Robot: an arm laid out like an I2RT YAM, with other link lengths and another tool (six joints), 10 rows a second.
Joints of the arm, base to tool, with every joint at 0 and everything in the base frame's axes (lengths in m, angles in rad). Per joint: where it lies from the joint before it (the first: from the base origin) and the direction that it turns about. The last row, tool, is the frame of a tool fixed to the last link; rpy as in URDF.
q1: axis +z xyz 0 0 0.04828
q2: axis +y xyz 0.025 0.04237 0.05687
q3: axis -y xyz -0.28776 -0.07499 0
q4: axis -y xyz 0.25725 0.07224 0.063
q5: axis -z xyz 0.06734 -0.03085 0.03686
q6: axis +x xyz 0.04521 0 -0.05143
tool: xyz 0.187 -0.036 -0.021 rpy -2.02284 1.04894 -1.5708
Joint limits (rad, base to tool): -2.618..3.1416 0..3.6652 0..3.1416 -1.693..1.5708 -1.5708..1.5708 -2.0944..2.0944
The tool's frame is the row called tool.
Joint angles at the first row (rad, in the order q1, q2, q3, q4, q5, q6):
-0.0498 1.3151 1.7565 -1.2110 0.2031 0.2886
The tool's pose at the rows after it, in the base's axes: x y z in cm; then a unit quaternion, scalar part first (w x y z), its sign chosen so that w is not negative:
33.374 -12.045 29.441 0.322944 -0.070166 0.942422 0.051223
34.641 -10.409 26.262 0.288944 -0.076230 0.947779 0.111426
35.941 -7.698 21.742 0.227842 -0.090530 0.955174 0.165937
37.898 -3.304 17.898 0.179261 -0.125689 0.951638 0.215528
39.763 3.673 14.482 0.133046 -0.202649 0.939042 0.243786
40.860 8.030 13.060 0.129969 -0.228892 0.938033 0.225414
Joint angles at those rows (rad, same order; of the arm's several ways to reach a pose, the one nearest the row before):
-0.1600 1.3865 1.7565 -1.2102 0.2024 0.2928
-0.1833 1.4559 1.7565 -1.2327 0.0845 0.2905
-0.1501 1.5574 1.7397 -1.2522 0.0116 0.2920
-0.0689 1.6623 1.7348 -1.2381 -0.0544 0.2958
0.0952 1.7634 1.7348 -1.1946 -0.0795 0.2886
0.2325 1.8115 1.7348 -1.1358 -0.0067 0.3588

